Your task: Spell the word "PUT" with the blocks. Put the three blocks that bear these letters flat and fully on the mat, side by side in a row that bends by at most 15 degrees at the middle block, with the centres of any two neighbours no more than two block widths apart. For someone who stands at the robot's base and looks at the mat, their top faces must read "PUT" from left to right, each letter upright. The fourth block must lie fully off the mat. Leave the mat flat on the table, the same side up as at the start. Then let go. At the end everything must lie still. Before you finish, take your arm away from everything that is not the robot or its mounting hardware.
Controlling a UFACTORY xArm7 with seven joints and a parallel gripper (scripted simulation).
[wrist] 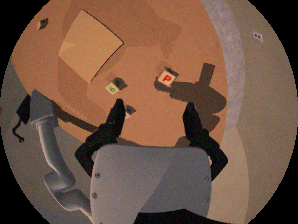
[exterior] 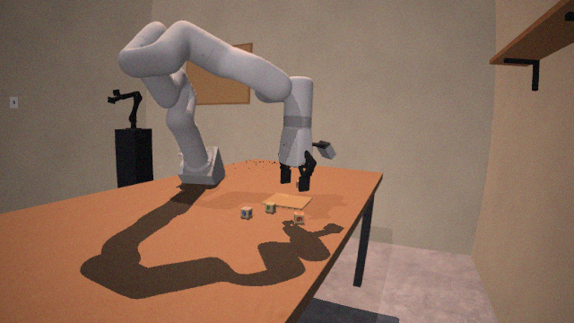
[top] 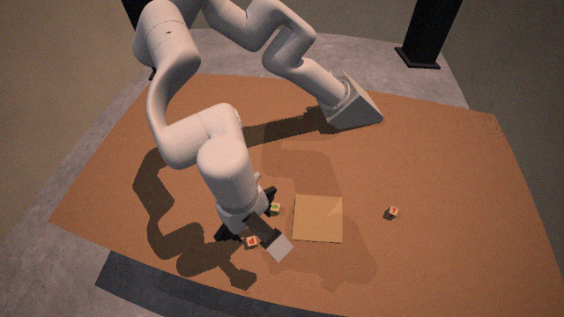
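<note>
Now: the P block 90 mm below my hand, 20 mm ahead of it and 10 mm to the right of it. From my hand the other things lie so: T block: 400 mm to the left, 90 mm below, 40 mm behind; then tan mat: 180 mm to the left, 100 mm below, 40 mm behind.
</note>
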